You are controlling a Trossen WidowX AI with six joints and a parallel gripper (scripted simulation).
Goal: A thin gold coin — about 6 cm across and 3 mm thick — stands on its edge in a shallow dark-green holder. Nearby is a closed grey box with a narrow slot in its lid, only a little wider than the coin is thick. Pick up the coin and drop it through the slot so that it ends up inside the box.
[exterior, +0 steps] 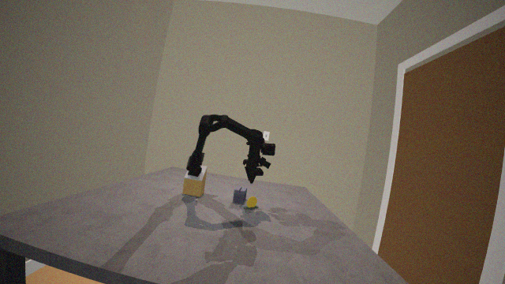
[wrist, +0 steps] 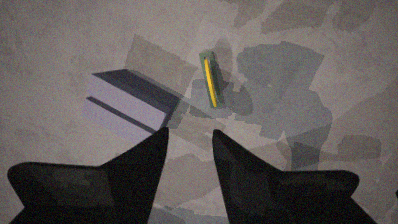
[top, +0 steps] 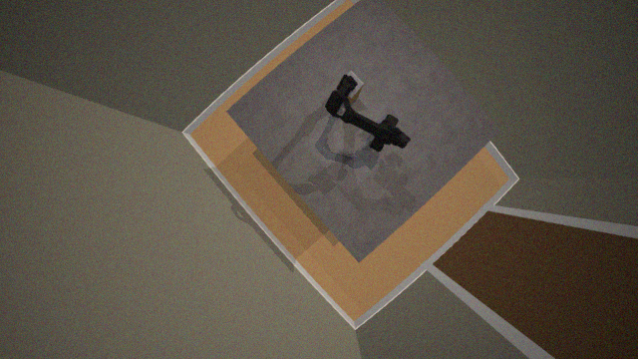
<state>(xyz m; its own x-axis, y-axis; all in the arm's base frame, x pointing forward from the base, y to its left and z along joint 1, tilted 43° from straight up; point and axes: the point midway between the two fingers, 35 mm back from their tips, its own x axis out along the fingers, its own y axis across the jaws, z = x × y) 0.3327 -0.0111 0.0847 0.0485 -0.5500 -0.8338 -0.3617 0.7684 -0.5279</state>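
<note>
Now: gripper tip 110 mm above the gold coin and 20 mm short of it.
</note>
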